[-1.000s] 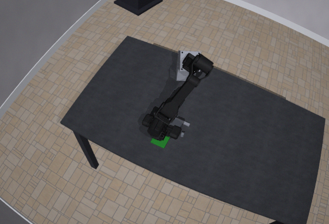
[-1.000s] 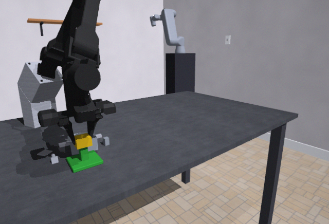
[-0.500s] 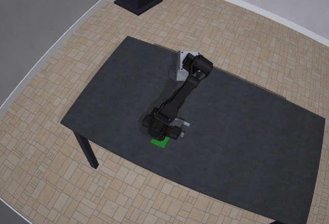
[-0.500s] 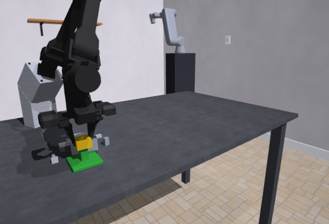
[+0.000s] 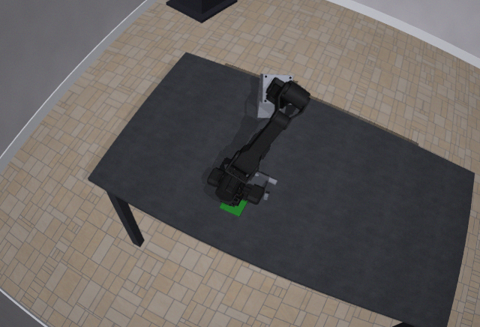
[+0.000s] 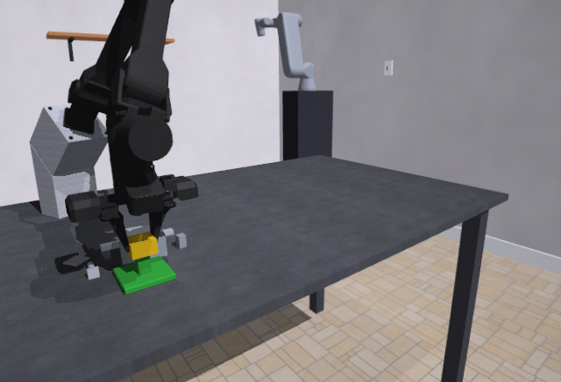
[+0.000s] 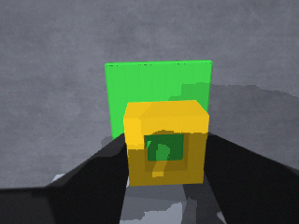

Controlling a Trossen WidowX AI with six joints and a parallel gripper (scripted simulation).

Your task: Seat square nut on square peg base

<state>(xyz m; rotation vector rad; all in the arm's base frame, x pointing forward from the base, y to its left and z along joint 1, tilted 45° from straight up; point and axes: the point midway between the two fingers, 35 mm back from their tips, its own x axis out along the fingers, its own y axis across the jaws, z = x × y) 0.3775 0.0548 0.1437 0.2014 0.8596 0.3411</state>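
My hand is 10 cm past the grey square nut and 7 cm above it. The rest, counted from my hand: flat tile 10 cm behind, 11 cm to the right, 8 cm below.
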